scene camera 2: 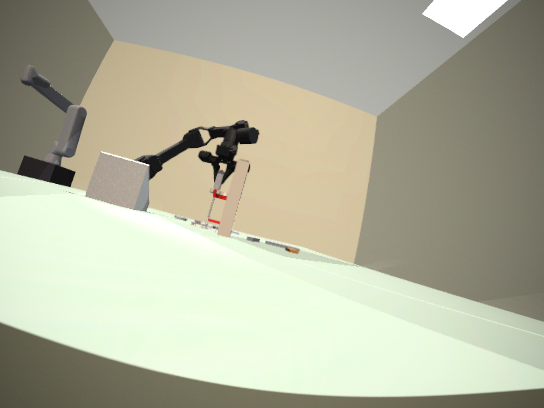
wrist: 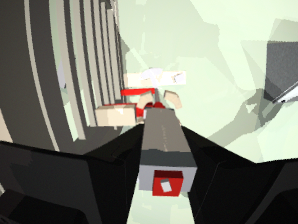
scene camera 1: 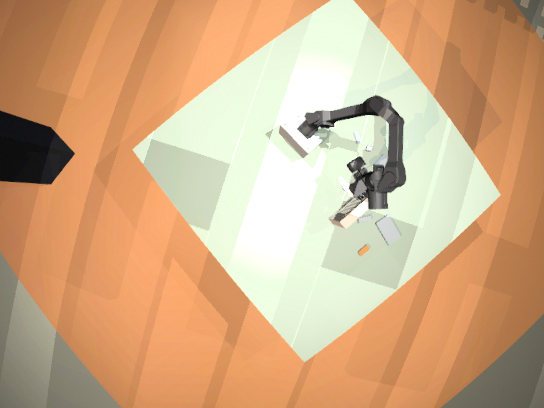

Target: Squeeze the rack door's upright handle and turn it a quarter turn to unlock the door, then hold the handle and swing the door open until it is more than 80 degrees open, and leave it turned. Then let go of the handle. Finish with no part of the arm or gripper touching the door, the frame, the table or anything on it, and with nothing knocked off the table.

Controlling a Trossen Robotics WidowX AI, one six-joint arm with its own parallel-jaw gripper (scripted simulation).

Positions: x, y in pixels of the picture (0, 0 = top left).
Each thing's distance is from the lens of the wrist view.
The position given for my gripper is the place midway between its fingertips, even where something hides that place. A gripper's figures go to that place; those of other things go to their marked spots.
my gripper [wrist: 160, 130]: 10 cm
slatted door [wrist: 111, 111]: 12 cm
